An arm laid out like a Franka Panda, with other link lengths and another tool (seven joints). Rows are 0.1 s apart.
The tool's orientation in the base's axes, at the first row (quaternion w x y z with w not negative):
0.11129 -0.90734 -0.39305 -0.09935
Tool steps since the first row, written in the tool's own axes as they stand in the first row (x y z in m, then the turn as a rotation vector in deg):
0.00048 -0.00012 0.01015 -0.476 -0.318 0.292
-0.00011 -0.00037 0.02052 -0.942 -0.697 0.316
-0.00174 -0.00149 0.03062 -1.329 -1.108 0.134
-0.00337 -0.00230 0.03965 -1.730 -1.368 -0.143
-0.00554 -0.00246 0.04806 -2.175 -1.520 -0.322
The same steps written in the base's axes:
0.00118 0.00325 -0.00955 -0.526 -0.035 -0.367
0.00156 0.00592 -0.01959 -1.116 -0.098 -0.468
0.00058 0.00837 -0.02954 -1.694 -0.143 -0.347
-0.00027 0.01031 -0.03850 -2.181 -0.324 -0.157
-0.00107 0.01127 -0.04710 -2.608 -0.581 -0.086

